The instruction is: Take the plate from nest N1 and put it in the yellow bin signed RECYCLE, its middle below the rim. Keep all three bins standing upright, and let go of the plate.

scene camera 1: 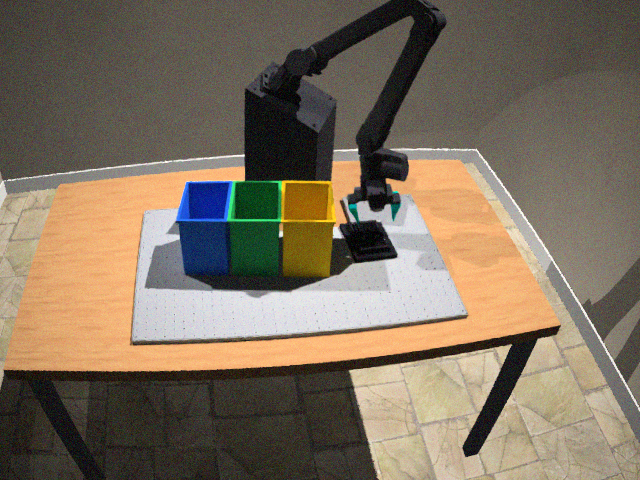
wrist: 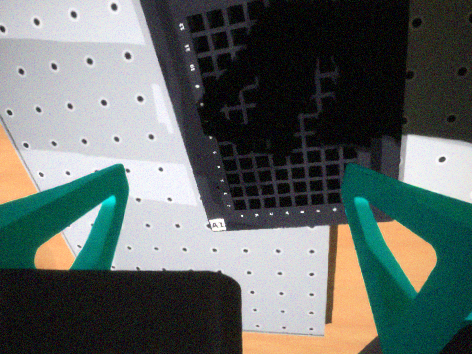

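Seen in the pictures: gripper, fingertip midpoint: (scene camera 1: pixel 375 222) (wrist: pixel 235 175); arm's base, link origin: (scene camera 1: pixel 279 89).
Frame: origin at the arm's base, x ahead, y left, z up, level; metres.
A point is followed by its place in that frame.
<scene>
The dark plate (scene camera 1: pixel 368 236) {x 0.236, y 0.242, z -0.347 m} (wrist: pixel 295 175) {x 0.198, y 0.236, z -0.347 m} lies in the black nest (scene camera 1: pixel 376 256) {x 0.310, y 0.253, z -0.357 m} (wrist: pixel 172 85) {x 0.246, y 0.302, z -0.357 m} to the right of the bins. In the wrist view its grid of wells is partly lost in deep shadow, and a small white A1 tag sits at the near left corner. My gripper (scene camera 1: pixel 374 221) {x 0.219, y 0.263, z -0.311 m} (wrist: pixel 235 175) {x 0.219, y 0.263, z -0.311 m} is open and empty, with its teal fingertips spread wide above the plate's rear end. The yellow bin (scene camera 1: pixel 307 250) {x 0.371, y 0.060, z -0.281 m} stands upright left of the nest. No RECYCLE sign or N1 mark is readable.
The green bin (scene camera 1: pixel 254 249) {x 0.364, y -0.071, z -0.280 m} and the blue bin (scene camera 1: pixel 205 249) {x 0.356, y -0.197, z -0.282 m} stand upright in a row left of the yellow bin. Bins and nest are on a grey perforated board (scene camera 1: pixel 289 315) {x 0.508, y 0.008, z -0.369 m} (wrist: pixel 280 260) {x 0.107, y 0.244, z -0.369 m} on the wooden table (scene camera 1: pixel 496 258) {x 0.310, y 0.630, z -0.382 m}. The dark arm pedestal (scene camera 1: pixel 281 139) {x 0.101, y 0.005, z -0.112 m} rises behind the bins.
</scene>
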